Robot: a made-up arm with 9 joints.
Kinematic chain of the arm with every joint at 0, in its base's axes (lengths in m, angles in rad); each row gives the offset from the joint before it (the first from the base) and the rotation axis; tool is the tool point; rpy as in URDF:
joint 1: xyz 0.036 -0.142 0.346 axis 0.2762 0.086 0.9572
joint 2: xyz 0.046 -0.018 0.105 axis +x
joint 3: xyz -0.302 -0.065 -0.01 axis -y
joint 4: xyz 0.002 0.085 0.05 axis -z
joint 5: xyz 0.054 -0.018 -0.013 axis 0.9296 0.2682 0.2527
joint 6: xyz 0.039 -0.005 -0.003 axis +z
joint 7: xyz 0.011 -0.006 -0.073 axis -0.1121 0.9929 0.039
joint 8: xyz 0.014 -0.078 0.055 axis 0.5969 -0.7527 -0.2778
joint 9: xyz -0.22 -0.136 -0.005 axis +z
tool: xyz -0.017 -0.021 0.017 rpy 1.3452 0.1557 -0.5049
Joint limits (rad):
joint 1: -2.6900..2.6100
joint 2: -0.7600..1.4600
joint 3: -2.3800..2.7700
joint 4: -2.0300..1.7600
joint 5: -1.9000..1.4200
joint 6: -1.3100..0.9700
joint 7: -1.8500..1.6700
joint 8: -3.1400..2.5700
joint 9: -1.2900..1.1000
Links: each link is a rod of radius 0.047 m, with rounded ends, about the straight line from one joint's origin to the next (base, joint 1, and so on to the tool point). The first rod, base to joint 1, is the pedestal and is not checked.
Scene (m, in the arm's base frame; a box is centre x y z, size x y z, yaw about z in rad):
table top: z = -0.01
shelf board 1: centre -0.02 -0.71 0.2 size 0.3 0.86 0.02 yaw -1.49
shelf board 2: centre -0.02 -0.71 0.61 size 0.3 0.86 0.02 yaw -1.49
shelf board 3: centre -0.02 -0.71 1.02 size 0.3 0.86 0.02 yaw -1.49
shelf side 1: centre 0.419 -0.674 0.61 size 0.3 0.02 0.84 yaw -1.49
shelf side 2: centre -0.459 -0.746 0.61 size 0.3 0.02 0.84 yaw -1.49
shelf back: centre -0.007 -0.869 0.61 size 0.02 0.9 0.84 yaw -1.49
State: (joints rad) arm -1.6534 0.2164 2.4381 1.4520 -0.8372 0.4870 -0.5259 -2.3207 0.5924
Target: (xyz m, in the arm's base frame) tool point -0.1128 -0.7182 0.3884
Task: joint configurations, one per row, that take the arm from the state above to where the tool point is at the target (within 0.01 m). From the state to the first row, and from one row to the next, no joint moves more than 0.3 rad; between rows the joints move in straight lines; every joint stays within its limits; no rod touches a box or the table.
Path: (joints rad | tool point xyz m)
1: -1.3876 0.1896 2.4254 1.4297 -0.8360 0.4598 -0.4148 -2.2995 0.5800 | -0.1936 0.3286 0.2321
2: -1.1218 0.1628 2.4126 1.4075 -0.8349 0.4325 -0.3037 -2.2783 0.5677 | -0.3341 0.2549 0.2853
3: -0.8559 0.1360 2.3999 1.3852 -0.8337 0.4053 -0.1927 -2.2571 0.5553 | -0.4450 0.1360 0.3355
4: -0.5901 0.1092 2.3871 1.3630 -0.8326 0.3781 -0.0816 -2.2359 0.5429 | -0.5135 -0.0168 0.3780
5: -0.3243 0.0825 2.3744 1.3407 -0.8314 0.3508 0.0295 -2.2147 0.5306 | -0.5313 -0.1883 0.4089
6: -0.0585 0.0557 2.3616 1.3185 -0.8303 0.3236 0.1406 -2.1935 0.5182 | -0.4951 -0.3610 0.4256
7: 0.2074 0.0289 2.3489 1.2962 -0.8291 0.2964 0.2516 -2.1723 0.5059 | -0.4072 -0.5173 0.4270
8: 0.4732 0.0021 2.3361 1.2740 -0.8279 0.2692 0.3627 -2.1511 0.4935 | -0.2757 -0.6407 0.4138
9: 0.7390 -0.0247 2.3234 1.2517 -0.8268 0.2419 0.4738 -2.1299 0.4811 | -0.1128 -0.7182 0.3884

